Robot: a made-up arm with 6 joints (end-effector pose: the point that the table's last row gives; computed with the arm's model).
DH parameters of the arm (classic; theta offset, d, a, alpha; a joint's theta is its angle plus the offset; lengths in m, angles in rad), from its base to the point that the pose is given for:
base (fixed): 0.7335 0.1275 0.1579 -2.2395
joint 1: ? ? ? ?
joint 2: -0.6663 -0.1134 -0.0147 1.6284
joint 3: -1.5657 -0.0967 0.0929 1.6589
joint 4: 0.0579 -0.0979 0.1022 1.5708
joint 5: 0 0.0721 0.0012 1.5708
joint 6: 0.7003 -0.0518 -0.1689 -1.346
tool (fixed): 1.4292 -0.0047 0 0
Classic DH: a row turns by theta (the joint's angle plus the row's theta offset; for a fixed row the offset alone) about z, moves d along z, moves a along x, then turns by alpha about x.
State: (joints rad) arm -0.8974 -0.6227 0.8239 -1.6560 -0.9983 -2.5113
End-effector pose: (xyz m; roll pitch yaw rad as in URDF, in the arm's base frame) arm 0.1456 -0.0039 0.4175 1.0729 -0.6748 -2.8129
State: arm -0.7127 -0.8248 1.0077 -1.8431 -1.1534 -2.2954
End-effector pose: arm 0.1757 -0.0207 0.3842 1.1059 -0.9954 2.8757
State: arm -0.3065 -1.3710 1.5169 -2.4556 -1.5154 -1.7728
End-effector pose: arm 0.0708 -0.0524 0.3264 1.4398 -1.2359 1.2392
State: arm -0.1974 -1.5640 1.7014 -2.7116 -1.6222 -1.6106
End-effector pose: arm 0.0272 -0.0430 0.3035 1.2652 -1.3232 1.1072
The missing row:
joint 1: -1.0613 -0.1192 -0.041 -2.1238
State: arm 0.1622 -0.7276 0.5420 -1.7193 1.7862 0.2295
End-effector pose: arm 0.0756 0.3017 0.1423 -1.7980 0.9398 -1.4711
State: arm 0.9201 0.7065 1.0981 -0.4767 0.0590 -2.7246
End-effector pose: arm 0.2375 0.0577 0.5969 1.3465 -0.2500 2.7342
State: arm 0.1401 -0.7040 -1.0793 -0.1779 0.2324 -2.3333
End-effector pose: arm -0.0132 0.1503 0.5409 0.8366 -0.1456 -0.5538
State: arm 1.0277 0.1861 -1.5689 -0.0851 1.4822 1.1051
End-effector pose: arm -0.0368 -0.0057 0.3249 -1.3904 0.3112 1.0594
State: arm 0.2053 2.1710 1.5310 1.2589 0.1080 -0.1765
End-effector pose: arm 0.1084 -0.1243 0.1579 -1.3408 -0.1117 -2.9120
